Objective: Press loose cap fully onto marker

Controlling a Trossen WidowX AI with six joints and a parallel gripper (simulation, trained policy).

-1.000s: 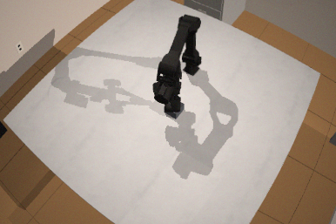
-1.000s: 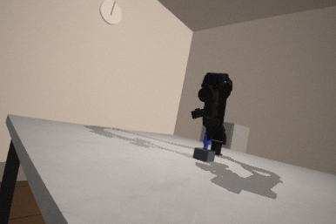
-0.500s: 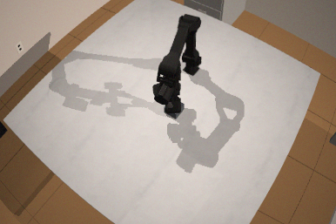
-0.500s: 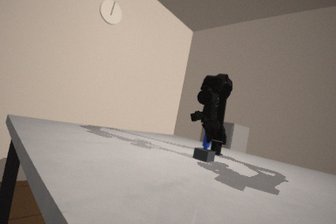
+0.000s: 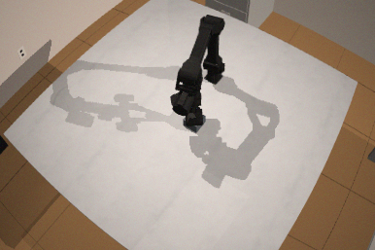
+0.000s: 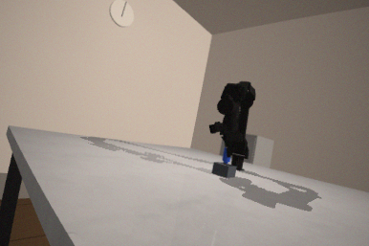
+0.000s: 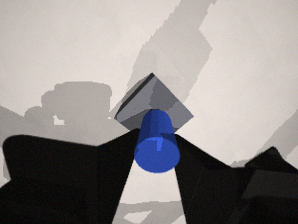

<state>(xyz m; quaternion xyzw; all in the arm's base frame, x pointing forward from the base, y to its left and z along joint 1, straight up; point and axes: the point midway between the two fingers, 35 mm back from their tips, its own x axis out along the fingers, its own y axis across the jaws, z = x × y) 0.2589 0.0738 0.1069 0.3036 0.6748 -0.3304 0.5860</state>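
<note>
My gripper tip is 10 mm below the blue cap. The rest, counted from my gripper tip: grey holder block: 50 mm below.
</note>
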